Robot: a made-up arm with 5 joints.
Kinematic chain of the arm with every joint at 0, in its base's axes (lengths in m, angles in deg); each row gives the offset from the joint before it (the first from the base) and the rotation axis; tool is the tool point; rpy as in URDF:
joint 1: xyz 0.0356 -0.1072 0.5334 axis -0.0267 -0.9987 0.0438
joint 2: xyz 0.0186 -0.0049 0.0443 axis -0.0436 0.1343 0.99
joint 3: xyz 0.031 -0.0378 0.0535 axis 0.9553 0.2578 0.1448
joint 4: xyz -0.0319 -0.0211 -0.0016 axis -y
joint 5: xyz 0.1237 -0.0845 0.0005 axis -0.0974 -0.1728 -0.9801
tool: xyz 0.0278 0.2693 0.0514 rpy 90 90 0
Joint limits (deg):
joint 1: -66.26..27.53
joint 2: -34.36..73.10
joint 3: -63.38..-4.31
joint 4: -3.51..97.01
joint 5: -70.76..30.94
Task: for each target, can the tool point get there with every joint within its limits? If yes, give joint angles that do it. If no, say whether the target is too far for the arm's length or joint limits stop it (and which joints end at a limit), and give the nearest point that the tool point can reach.
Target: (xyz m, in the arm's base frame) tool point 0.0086 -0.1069 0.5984
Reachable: yes | joints -54.51 23.80 -58.24 37.01 -51.66
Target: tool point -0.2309 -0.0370 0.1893
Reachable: no: joint limits stop it (at a limit: joint 1, joint 3, joint 4) | nearest point -0.1456 -0.0612 0.4796 | short by 0.304 m
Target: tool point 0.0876 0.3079 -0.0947
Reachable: no: too far | nearest point 0.2084 0.0733 0.3324 | short by 0.502 m
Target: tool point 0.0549 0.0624 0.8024
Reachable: yes | joints 1.08 0.21 -19.59 74.26 17.86
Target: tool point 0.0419 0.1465 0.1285
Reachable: no: joint limits stop it (at a limit: joint 1, joint 3, joint 4) | nearest point 0.1793 0.0589 0.3422 | short by 0.269 m
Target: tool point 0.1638 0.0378 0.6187
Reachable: yes | joints -12.09 -8.78 -36.27 39.50 -6.63
